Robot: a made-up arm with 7 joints.
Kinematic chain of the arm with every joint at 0, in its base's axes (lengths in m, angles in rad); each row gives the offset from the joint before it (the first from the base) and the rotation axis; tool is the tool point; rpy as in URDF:
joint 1: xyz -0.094 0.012 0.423 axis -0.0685 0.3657 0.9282
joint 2: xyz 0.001 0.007 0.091 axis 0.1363 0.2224 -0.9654
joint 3: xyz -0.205 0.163 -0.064 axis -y
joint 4: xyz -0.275 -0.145 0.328 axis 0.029 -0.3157 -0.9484
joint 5: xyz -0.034 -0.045 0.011 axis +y
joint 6: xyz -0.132 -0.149 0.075 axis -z
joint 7: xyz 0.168 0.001 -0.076 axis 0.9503 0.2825 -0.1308
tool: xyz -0.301 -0.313 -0.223 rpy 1.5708 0 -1.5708
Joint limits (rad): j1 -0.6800..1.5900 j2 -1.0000..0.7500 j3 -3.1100..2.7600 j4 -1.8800..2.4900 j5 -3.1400..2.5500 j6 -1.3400..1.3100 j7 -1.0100..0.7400
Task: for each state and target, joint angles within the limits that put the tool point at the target. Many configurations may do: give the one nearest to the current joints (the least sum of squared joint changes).
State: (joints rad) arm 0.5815 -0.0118 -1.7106 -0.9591 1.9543 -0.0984 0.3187
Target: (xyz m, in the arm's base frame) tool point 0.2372 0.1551 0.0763
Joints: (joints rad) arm 0.7162 -0.0938 -1.6771 -1.2800 2.1678 -0.0969 0.2633
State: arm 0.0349 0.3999 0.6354 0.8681 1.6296 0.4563 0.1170
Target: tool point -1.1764 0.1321 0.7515
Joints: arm 0.2890 0.1564 0.4953 0.9917 1.5031 0.6814 0.5813
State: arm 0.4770 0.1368 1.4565 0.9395 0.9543 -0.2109 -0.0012
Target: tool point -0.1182 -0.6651 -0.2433
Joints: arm 0.7752 -0.3806 1.5169 0.5760 0.9334 -0.3208 -0.2253
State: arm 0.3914 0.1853 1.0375 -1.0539 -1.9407 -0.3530 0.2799
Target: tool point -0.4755 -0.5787 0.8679
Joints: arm 0.6104 0.2162 0.9905 -0.3608 -2.4075 -0.9091 -0.1268
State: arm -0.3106 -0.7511 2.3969 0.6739 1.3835 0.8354 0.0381
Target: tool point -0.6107 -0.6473 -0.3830
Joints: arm -0.1897 -0.7057 1.6701 0.4776 1.6354 0.8927 -0.2056
